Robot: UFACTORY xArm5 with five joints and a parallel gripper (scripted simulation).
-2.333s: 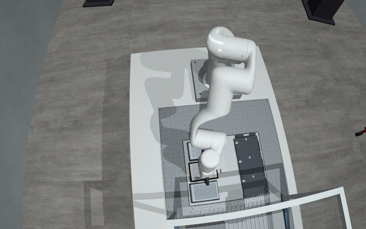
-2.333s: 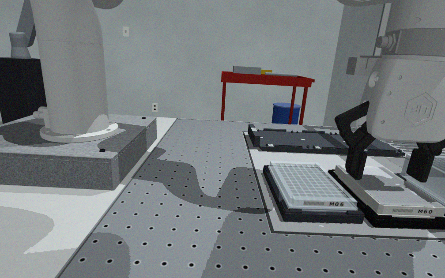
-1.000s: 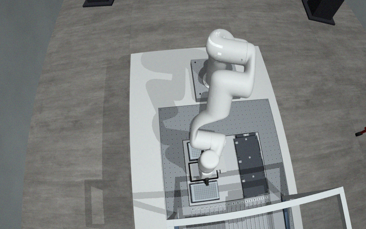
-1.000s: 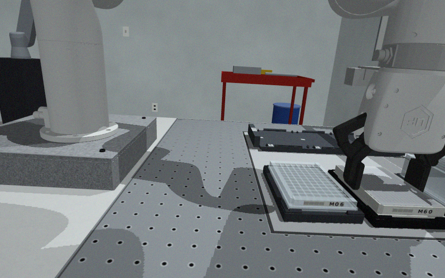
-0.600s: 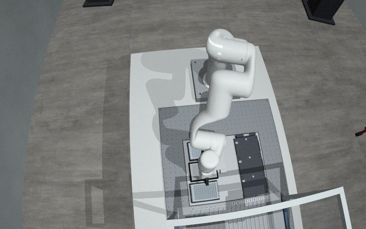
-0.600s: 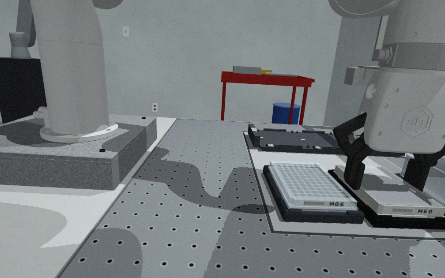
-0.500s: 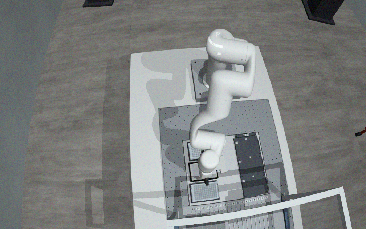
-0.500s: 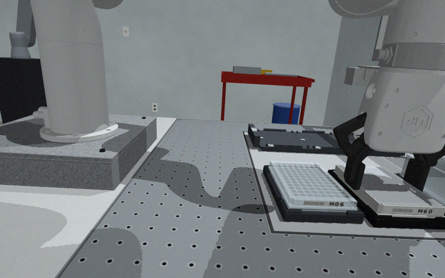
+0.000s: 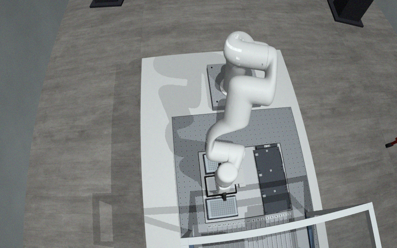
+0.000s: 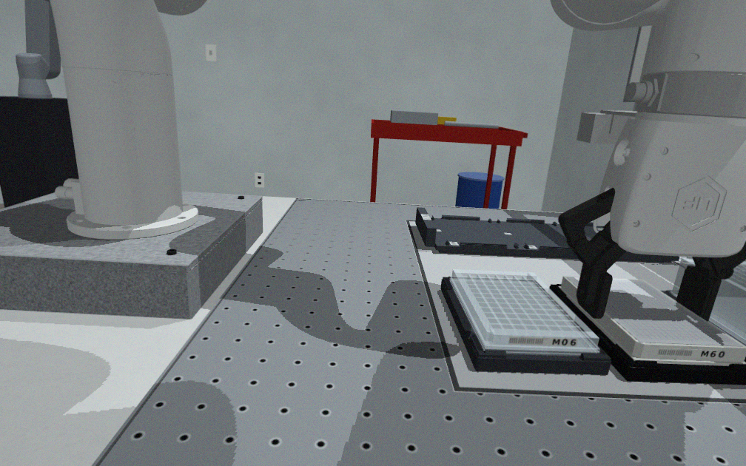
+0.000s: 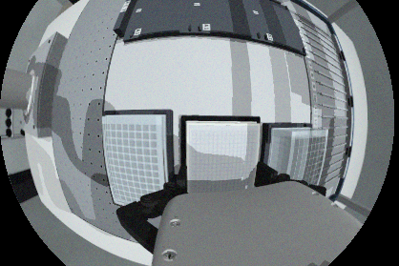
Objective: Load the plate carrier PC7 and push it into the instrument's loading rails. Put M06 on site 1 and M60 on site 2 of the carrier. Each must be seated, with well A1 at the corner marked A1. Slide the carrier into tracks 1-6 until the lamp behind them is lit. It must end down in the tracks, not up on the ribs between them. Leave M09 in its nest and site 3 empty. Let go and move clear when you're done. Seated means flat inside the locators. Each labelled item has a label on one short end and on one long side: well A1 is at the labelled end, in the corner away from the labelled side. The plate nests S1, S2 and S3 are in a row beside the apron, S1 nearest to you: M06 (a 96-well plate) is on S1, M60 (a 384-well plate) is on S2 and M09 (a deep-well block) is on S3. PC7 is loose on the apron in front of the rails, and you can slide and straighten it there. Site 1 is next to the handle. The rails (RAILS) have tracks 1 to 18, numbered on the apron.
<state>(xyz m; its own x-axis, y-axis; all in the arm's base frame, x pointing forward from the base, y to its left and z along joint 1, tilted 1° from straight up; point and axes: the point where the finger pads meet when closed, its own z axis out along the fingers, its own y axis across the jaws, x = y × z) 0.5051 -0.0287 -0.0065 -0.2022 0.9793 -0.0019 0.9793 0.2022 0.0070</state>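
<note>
Now: hand 2 cm above the plate nest S2. The rest, counted from my hand: plate nest S1 (11 cm behind, 2 cm to the right, 2 cm below); plate carrier PC7 (25 cm to the left, 4 cm behind, 1 cm below); plate M06 (11 cm behind, 2 cm to the right, 1 cm below).
</note>
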